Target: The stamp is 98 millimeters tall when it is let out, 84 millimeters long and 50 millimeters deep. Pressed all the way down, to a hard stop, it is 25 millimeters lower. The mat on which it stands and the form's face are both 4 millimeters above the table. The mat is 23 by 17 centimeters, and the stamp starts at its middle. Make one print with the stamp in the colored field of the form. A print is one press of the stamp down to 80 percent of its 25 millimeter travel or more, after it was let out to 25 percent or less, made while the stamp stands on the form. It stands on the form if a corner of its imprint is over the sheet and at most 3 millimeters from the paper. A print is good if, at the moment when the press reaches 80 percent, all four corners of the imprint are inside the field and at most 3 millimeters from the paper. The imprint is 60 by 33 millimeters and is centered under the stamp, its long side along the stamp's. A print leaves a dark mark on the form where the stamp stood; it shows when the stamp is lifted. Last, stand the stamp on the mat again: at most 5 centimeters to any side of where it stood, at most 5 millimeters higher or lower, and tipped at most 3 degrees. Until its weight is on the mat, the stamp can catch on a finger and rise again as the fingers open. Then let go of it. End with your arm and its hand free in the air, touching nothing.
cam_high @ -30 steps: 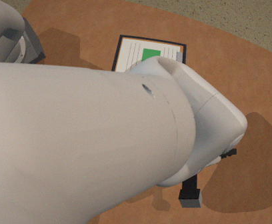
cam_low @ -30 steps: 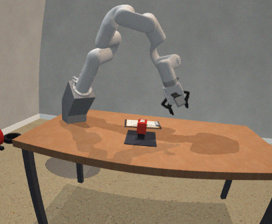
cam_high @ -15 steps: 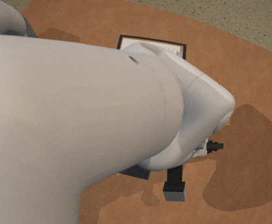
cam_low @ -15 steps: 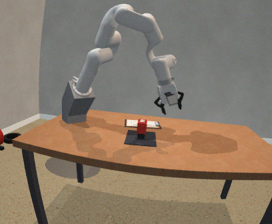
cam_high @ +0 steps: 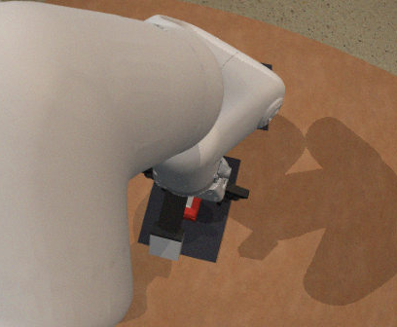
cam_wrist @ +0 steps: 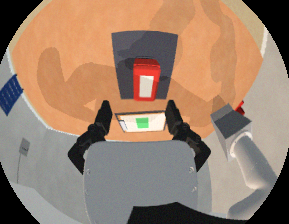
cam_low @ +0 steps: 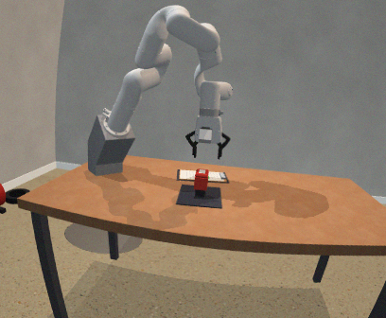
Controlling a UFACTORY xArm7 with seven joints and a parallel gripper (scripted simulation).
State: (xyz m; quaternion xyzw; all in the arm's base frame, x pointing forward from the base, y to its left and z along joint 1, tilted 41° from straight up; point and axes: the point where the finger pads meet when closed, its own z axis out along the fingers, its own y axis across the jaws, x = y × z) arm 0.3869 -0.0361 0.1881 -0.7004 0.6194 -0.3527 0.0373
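The red stamp lies 120 mm below my hand and 10 mm behind it. Also, from my hand: form: 280 mm to the left, 160 mm below; then dark mat: 170 mm below, 10 mm behind.
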